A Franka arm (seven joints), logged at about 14 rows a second.
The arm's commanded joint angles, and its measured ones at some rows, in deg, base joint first. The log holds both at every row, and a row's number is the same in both.
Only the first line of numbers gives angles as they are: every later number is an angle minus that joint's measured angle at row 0.
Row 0, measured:
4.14 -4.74 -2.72 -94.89 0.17 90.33 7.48
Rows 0 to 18, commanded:
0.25 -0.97 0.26 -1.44 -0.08 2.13 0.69
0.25 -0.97 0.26 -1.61 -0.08 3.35 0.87
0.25 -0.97 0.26 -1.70 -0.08 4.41 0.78
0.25 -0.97 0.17 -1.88 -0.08 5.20 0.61
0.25 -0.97 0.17 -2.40 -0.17 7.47 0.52
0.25 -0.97 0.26 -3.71 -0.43 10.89 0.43
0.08 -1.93 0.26 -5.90 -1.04 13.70 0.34
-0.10 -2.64 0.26 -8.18 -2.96 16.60 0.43
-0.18 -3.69 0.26 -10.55 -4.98 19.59 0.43
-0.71 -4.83 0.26 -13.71 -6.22 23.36 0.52
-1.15 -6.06 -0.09 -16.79 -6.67 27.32 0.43
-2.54 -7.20 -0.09 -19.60 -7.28 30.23 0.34
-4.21 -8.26 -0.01 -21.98 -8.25 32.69 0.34
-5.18 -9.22 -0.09 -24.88 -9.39 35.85 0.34
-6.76 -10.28 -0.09 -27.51 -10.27 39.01 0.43
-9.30 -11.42 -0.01 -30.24 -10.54 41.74 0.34
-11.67 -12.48 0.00 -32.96 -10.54 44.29 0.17
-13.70 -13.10 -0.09 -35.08 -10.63 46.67 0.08
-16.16 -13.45 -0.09 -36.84 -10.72 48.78 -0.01
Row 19, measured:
-11.69 -9.80 -0.91 -30.41 -9.37 43.49 -0.10
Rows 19 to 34, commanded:
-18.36 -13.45 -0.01 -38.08 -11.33 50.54 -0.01
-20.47 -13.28 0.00 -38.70 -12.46 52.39 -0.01
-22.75 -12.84 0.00 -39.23 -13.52 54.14 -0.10
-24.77 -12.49 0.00 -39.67 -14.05 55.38 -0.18
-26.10 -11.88 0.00 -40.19 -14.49 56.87 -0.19
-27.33 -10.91 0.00 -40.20 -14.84 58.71 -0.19
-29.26 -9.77 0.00 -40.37 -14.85 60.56 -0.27
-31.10 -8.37 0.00 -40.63 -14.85 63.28 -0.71
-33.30 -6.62 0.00 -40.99 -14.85 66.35 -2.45
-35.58 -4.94 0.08 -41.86 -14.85 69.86 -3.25
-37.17 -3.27 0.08 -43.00 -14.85 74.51 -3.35
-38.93 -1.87 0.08 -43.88 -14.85 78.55 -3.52
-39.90 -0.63 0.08 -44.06 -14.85 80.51 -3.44
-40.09 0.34 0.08 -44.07 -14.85 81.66 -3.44
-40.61 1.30 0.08 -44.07 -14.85 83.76 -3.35
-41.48 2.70 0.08 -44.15 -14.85 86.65 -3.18
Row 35, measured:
-39.52 1.29 -0.92 -43.51 -13.41 81.94 -4.03
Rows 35 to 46, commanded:
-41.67 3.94 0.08 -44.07 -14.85 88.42 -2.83
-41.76 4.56 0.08 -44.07 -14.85 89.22 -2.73
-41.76 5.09 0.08 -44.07 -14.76 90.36 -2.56
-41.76 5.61 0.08 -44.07 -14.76 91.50 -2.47
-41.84 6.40 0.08 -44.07 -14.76 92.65 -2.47
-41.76 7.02 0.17 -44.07 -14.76 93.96 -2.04
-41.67 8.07 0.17 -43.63 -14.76 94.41 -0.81
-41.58 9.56 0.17 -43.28 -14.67 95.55 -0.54
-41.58 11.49 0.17 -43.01 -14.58 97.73 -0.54
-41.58 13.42 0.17 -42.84 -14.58 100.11 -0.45
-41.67 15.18 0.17 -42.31 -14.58 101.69 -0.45
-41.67 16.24 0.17 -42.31 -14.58 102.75 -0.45
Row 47, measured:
-40.54 12.57 -0.62 -43.42 -13.41 98.91 -2.06
